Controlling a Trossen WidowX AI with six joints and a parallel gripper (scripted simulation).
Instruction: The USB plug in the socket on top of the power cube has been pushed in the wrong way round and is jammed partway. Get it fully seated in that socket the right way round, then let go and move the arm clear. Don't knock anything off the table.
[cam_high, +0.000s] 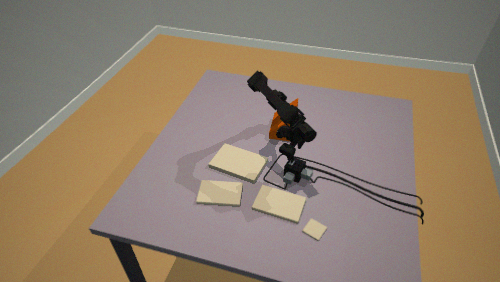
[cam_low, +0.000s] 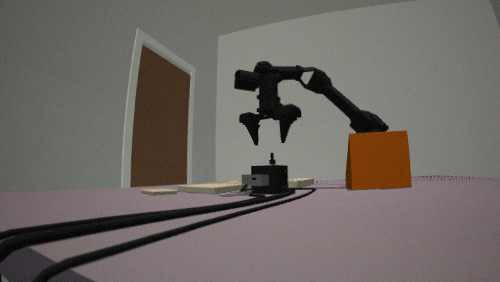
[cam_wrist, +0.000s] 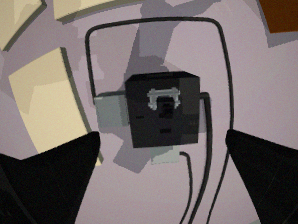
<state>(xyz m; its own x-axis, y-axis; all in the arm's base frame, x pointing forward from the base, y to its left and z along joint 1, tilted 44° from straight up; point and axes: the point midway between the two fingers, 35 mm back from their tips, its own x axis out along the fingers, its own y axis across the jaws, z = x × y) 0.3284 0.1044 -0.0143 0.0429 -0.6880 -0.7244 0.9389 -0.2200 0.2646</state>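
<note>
My gripper tip is 5 cm above the USB plug, 1 cm to the left of it and 1 cm past it. From my gripper tip the other things lie so: cream tile (28 cm ahead, 14 cm to the left, 13 cm below).
</note>
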